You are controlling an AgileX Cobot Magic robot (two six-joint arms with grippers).
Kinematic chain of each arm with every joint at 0, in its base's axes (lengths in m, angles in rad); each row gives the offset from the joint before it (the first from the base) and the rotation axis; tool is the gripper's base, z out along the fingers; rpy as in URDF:
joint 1: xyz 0 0 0.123 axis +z
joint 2: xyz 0 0 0 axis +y
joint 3: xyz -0.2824 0 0.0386 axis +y
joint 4: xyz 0.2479 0 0.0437 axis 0.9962 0 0.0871
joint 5: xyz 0 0 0 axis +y
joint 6: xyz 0.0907 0 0.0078 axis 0.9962 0 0.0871
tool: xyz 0 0 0 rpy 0 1.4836 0
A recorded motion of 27 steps. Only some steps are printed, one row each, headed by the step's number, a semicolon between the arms.
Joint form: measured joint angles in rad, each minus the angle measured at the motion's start. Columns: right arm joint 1, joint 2, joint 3, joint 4, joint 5, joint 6; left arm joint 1, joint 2, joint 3, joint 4, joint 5, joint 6.
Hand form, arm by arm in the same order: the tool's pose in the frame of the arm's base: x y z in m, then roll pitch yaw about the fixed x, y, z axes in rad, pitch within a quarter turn. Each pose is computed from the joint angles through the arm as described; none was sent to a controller.
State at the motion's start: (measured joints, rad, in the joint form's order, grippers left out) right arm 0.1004 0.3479 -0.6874 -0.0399 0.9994 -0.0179; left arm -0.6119 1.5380 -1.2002 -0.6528 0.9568 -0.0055
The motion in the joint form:
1: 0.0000 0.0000 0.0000 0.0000 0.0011 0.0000; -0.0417 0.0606 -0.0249 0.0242 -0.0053 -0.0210
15: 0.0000 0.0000 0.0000 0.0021 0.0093 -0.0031; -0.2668 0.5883 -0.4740 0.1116 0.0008 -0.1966
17: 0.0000 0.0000 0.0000 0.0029 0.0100 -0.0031; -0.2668 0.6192 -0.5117 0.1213 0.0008 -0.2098
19: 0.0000 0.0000 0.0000 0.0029 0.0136 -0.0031; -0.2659 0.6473 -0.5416 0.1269 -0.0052 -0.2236
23: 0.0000 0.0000 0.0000 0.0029 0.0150 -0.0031; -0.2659 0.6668 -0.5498 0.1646 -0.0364 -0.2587
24: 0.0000 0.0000 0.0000 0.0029 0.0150 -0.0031; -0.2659 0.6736 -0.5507 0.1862 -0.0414 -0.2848
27: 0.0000 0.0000 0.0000 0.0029 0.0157 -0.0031; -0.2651 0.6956 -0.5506 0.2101 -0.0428 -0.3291
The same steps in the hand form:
1: 0.0433 0.0013 0.3299 -3.0472 0.9948 -2.9688; 0.2329 -0.2334 0.2820 -2.5202 0.2069 2.8676
15: 0.0429 0.0014 0.3292 -3.0473 0.9865 -2.9666; 0.2575 -0.3709 0.1953 -2.6104 0.0689 2.7449
17: 0.0429 0.0015 0.3292 -3.0487 0.9859 -2.9675; 0.2628 -0.3763 0.1910 -2.6144 0.0725 2.7526
19: 0.0427 0.0014 0.3289 -3.0493 0.9823 -2.9681; 0.2678 -0.3808 0.1860 -2.6158 0.0747 2.7661
23: 0.0426 0.0014 0.3288 -3.0495 0.9809 -2.9683; 0.2732 -0.3822 0.1785 -2.6408 0.0915 2.7954
24: 0.0426 0.0014 0.3288 -3.0495 0.9809 -2.9683; 0.2748 -0.3818 0.1749 -2.6575 0.0886 2.8111
27: 0.0426 0.0014 0.3287 -3.0496 0.9802 -2.9684; 0.2768 -0.3812 0.1639 -2.6846 0.0628 2.8408

